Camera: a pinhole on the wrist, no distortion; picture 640 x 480 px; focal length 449.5 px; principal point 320.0 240.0 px. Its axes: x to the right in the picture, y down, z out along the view. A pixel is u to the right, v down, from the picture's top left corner.
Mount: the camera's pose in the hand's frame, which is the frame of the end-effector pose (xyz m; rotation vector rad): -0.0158 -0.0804 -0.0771 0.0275 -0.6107 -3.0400
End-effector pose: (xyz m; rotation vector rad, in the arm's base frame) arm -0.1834 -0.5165 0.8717 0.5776 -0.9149 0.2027
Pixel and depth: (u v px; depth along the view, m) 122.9 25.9 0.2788
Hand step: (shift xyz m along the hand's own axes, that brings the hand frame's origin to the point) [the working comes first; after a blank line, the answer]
In the camera's frame: -0.1223 -0.1328 0.2788

0.0944 0.1548 0.1299
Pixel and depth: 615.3 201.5 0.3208
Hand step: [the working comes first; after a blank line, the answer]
In the camera's frame: 0.2108 -0.0275 0.3208

-0.2355 0.0595 0.2062
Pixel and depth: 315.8 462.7 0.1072
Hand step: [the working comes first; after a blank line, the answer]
In the camera's frame: -0.0010 0.0531 0.1072

-0.0156 -0.0880 0.0423
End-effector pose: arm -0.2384 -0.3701 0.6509 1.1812 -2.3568 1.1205
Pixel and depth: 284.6 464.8 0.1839
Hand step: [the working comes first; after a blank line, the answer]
In the camera's frame: -0.0145 0.0920 0.1839

-0.0027 -0.0936 0.1282
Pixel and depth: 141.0 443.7 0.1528
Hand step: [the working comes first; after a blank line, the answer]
In the camera's frame: -0.0608 0.0692 0.1528

0.0436 -0.0826 0.0912
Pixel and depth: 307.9 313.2 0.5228
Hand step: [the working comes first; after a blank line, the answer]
In the camera's frame: -0.0141 0.0851 0.5228

-0.0119 0.0434 0.4381
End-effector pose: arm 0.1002 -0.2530 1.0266 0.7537 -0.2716 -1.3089
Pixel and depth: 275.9 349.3 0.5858
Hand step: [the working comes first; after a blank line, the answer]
In the camera's frame: -0.0575 0.1424 0.5858

0.0319 0.0167 0.5188
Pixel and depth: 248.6 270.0 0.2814
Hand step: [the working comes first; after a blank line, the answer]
In the camera's frame: -0.0447 0.0188 0.2814

0.0224 0.0128 0.1901
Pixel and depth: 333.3 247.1 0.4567
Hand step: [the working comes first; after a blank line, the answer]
In the camera's frame: 0.0135 0.0072 0.4567

-0.0406 0.0885 0.3468
